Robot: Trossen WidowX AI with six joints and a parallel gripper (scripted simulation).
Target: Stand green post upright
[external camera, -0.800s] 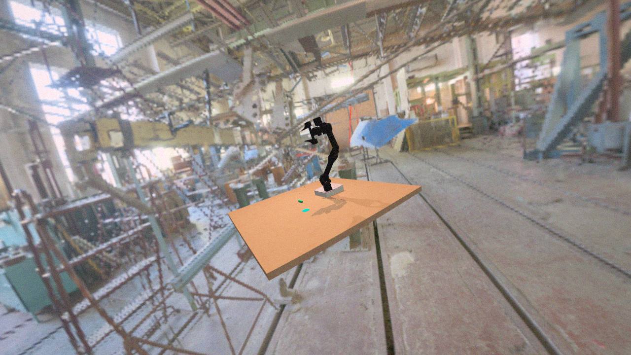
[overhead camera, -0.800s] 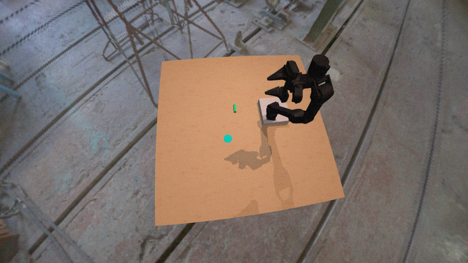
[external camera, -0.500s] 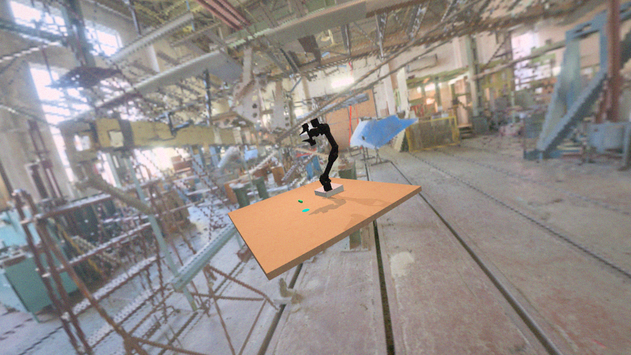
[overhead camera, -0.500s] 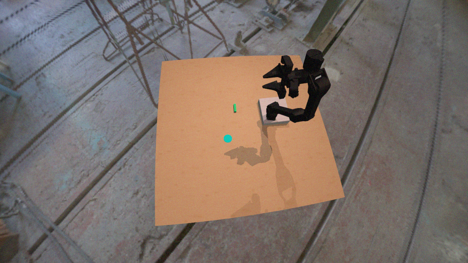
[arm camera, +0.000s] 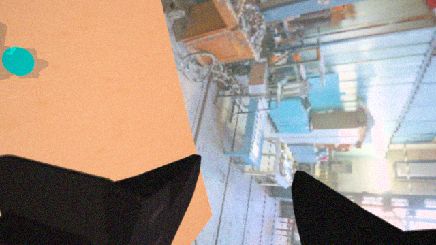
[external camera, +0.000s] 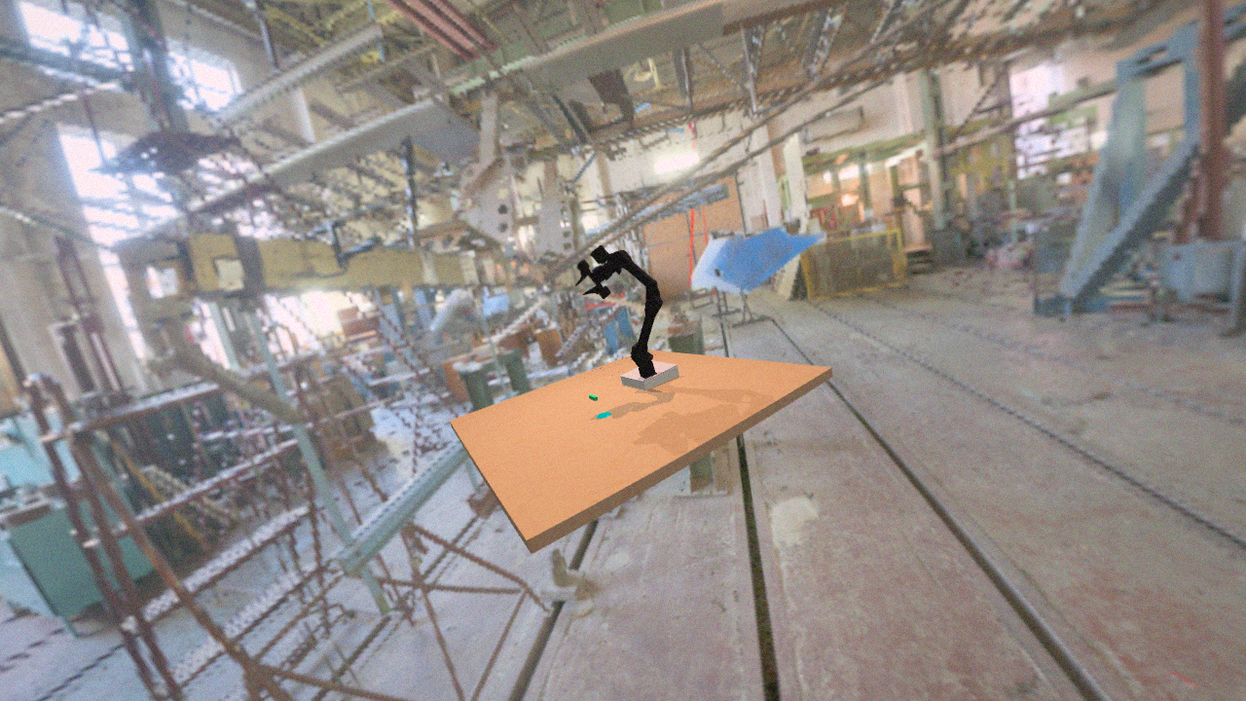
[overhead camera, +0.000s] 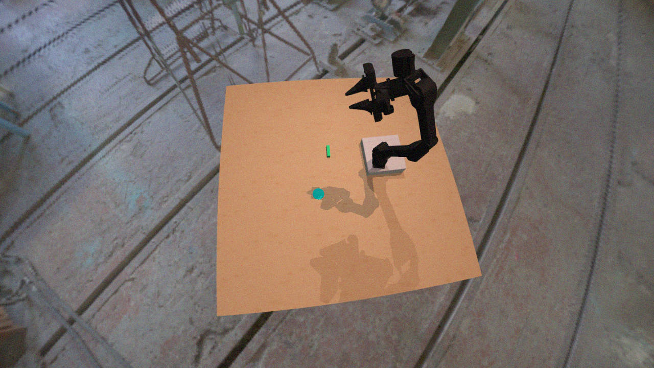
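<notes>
The green post lies 40 mm ahead of my gripper tip, 80 mm to the right of it and 500 mm below it. Round my gripper tip: cyan circle 60 mm ahead, 170 mm to the left, 510 mm below.
</notes>
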